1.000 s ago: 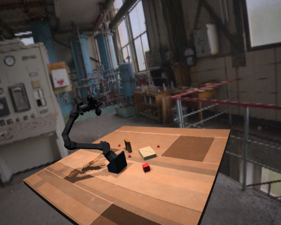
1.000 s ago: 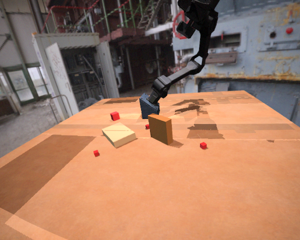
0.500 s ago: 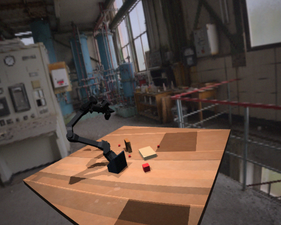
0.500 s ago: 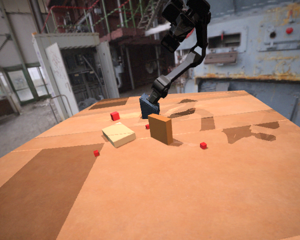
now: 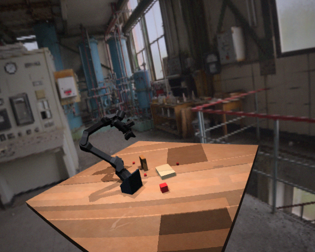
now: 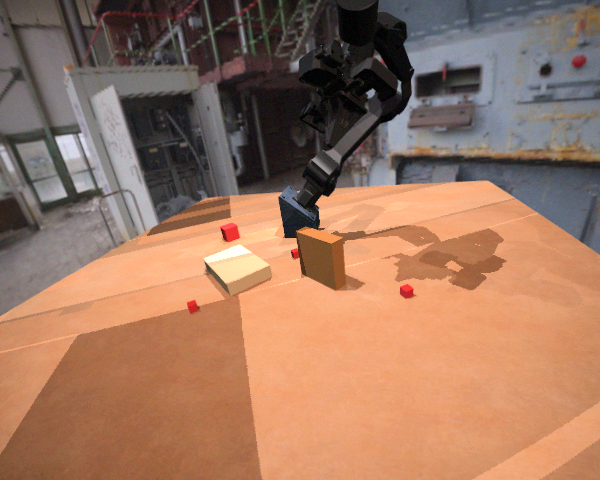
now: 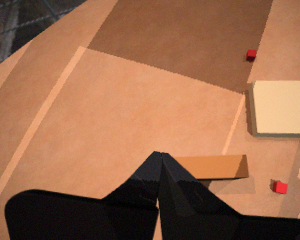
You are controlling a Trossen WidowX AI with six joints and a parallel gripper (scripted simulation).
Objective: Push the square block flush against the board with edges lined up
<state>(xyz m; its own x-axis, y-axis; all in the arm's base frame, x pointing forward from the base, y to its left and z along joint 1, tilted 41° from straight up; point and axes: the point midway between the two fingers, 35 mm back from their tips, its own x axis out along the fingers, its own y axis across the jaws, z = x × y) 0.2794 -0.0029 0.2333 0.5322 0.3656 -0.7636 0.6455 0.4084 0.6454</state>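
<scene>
My gripper tip is 21 cm above the orange square block, 4 cm to the left of it and 1 cm past it. Round my gripper tip: cream flat piece 24 cm to the right, 24 cm below, 2 cm behind; then red cube 36 cm to the right, 24 cm below, 21 cm behind.
</scene>
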